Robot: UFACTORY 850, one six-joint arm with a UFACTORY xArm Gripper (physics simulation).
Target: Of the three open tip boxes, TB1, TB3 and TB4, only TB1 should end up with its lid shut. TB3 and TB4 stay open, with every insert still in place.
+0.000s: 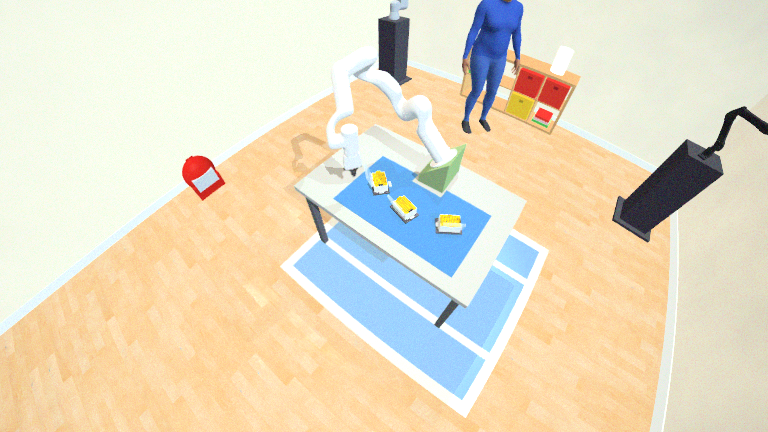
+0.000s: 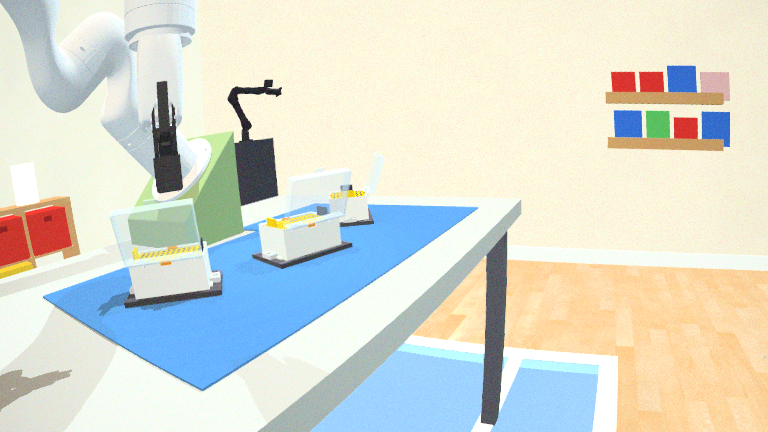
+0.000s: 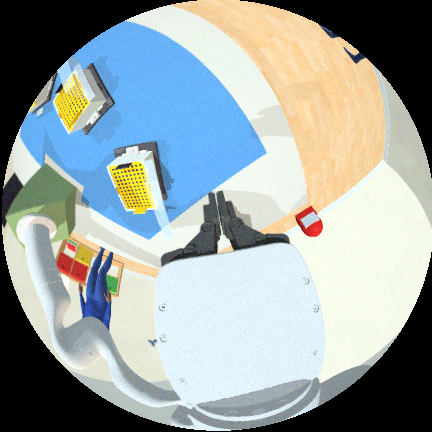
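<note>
The gripper is shut and empty. It hangs above the table beside TB1, on the side of its raised lid, apart from it. The clear lid of TB1 stands open and roughly upright. TB4, in the middle of the row, has its lid up. TB3, at the far end, has its lid up. Yellow inserts show in all three boxes. The labels are too small to read.
The boxes stand on a blue mat on a pale table. A green wedge mount carries the arm base beside the mat. A person in blue stands behind the table.
</note>
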